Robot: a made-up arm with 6 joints.
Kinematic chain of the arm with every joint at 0, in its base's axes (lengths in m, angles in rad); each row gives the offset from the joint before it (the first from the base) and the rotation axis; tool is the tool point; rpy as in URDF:
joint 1: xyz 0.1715 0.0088 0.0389 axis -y
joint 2: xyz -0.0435 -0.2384 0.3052 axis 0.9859 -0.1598 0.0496
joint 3: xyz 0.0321 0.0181 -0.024 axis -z
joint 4: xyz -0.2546 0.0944 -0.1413 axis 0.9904 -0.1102 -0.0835
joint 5: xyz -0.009 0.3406 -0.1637 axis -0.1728 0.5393 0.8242
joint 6: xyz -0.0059 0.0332 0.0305 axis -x
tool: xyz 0.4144 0.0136 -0.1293 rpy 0 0 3.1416
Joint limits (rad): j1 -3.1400..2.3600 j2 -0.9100..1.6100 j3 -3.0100..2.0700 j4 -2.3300..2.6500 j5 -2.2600..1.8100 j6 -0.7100..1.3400
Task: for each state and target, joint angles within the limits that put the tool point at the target. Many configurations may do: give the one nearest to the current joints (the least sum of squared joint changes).
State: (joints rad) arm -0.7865 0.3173 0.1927 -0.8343 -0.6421 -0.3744
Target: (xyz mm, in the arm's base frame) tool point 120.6 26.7 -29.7
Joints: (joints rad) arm -1.0079 0.0782 -0.3528 -0.7818 -0.7039 -0.4154
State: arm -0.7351 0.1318 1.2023 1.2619 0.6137 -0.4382
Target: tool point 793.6 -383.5 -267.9
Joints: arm -1.0633 0.2044 1.5851 0.9877 0.2499 -0.3083
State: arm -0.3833 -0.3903 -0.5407 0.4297 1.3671 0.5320
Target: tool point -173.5 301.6 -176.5
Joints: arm -0.3373 -0.5175 -0.2826 0.4771 1.0048 0.6576
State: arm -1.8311 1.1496 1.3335 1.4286 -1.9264 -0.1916
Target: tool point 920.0 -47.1 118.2
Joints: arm -1.4445 1.6100 1.3054 1.8058 -2.1906 -0.1312
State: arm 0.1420 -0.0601 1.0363 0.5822 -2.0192 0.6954
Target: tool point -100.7 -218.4 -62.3
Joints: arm 0.1051 -0.7866 0.5978 0.4379 -1.8845 0.6510
